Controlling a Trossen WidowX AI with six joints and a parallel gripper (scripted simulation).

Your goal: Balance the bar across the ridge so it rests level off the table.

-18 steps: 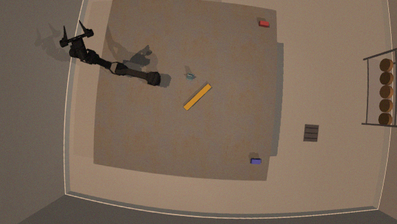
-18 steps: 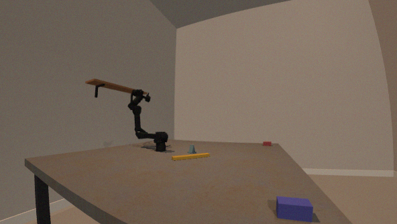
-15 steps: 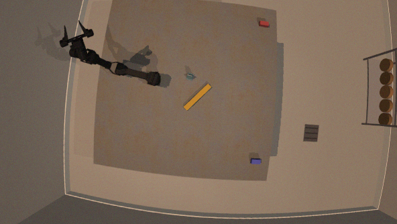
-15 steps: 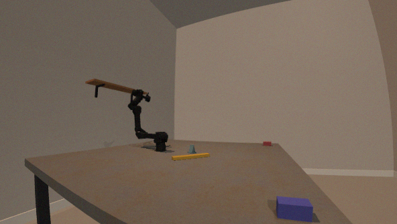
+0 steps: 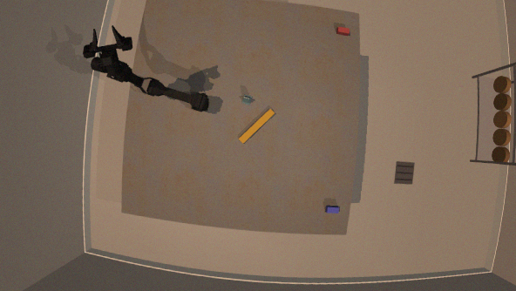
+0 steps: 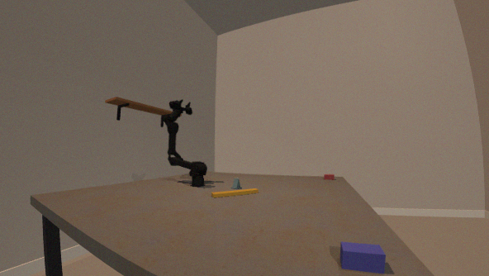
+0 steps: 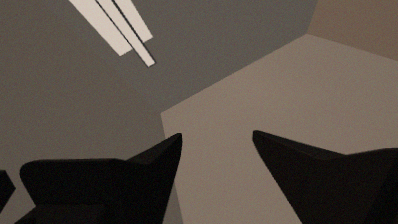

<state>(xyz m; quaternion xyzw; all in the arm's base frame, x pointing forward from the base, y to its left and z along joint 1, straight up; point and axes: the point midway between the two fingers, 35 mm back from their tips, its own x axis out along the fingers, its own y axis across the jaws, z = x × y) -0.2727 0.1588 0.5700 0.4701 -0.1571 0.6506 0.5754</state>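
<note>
My gripper tip is now 57 cm short of the bar, 27 cm to the left of it and 59 cm above it. From my gripper tip the other things lie so: red block: 101 cm ahead, 32 cm to the left, 58 cm below; purple block: 101 cm ahead, 68 cm to the right, 58 cm below.
</note>
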